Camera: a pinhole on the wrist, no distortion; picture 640 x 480 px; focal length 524.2 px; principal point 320.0 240.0 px. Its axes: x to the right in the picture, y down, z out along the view. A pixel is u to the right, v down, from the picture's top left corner.
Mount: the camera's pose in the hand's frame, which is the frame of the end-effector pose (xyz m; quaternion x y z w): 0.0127 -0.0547 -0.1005 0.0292 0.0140 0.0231 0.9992
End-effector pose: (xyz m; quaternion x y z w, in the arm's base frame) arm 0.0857 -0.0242 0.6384 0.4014 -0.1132 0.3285 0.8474
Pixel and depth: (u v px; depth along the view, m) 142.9 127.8 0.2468
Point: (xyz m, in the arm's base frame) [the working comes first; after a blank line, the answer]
In the camera's frame: -0.0834 -0.0528 0.2468

0.1312 -0.2199 0.6291
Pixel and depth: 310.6 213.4 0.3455
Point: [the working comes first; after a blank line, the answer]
In the camera's frame: -0.0062 -0.0175 0.3455

0.1763 -0.2425 0.7491
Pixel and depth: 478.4 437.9 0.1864
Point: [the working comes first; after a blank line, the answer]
In the camera's frame: 0.0563 0.0704 0.1864

0.1413 -0.0542 0.7328
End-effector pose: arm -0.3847 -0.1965 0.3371 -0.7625 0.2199 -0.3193 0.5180
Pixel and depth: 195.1 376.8 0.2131
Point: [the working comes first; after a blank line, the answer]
In the camera's frame: -0.0508 0.0556 0.2131

-0.3251 -0.0927 0.3109
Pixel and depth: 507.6 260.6 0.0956
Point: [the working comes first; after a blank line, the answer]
In the camera's frame: 0.0342 0.0038 0.0956

-0.3540 -0.2131 0.4025
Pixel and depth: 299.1 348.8 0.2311
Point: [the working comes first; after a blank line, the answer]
In the camera's frame: -0.0092 0.0480 0.2311

-0.2837 -0.1078 0.3238
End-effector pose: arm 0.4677 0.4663 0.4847 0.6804 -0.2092 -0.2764 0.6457
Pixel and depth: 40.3 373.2 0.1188
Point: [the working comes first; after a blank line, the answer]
In the camera's frame: -0.0634 0.0302 0.1188

0.4145 0.4837 0.4553
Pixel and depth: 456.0 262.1 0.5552
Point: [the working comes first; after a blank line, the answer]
In the camera's frame: 0.1440 0.0234 0.5552

0.3026 0.0164 0.4042
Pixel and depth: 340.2 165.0 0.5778
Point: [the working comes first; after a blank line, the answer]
In the camera's frame: 0.0223 -0.0827 0.5778

0.1936 0.0849 0.3040
